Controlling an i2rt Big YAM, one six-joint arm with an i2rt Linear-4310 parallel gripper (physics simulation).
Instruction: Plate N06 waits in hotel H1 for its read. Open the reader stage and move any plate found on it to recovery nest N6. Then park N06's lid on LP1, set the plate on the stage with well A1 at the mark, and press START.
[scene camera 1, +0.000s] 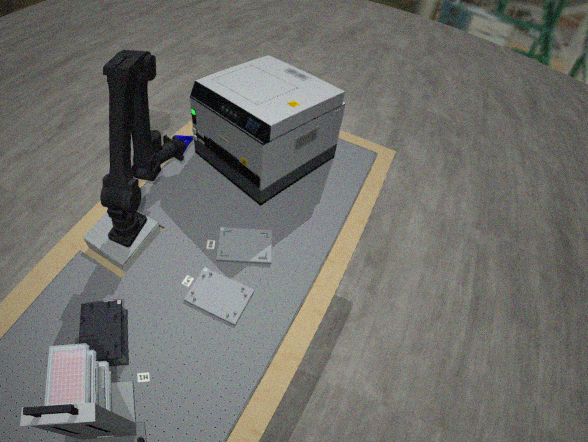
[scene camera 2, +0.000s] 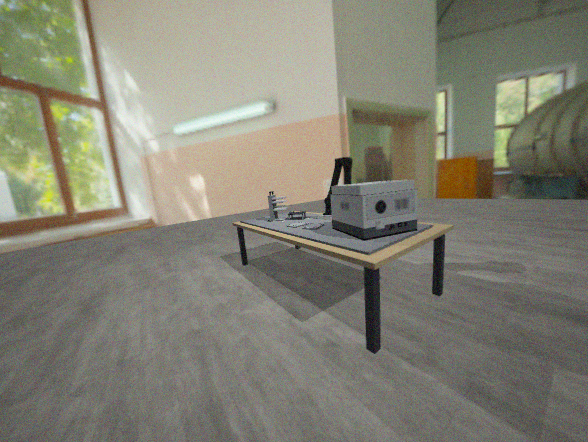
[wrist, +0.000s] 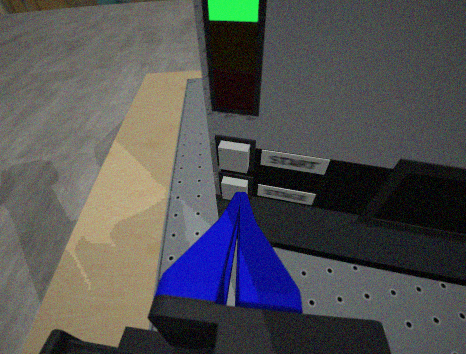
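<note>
My gripper is shut and empty, its blue fingertips at the lower white button on the reader's front; contact is unclear. The lower button's label is blurred. The START button is just above. The reader shows a green light; no stage sticks out of its front. Hotel H1 holds several stacked plates, the top one pinkish; which is N06 is unclear. A grey pad with pegs and one with corner brackets have small, hard-to-read labels.
A dark rack-like block stands beside the hotel. The arm's base is at the table's left edge. The wooden table edge runs left of the fingers, and the reader's dark lower body lies to their right.
</note>
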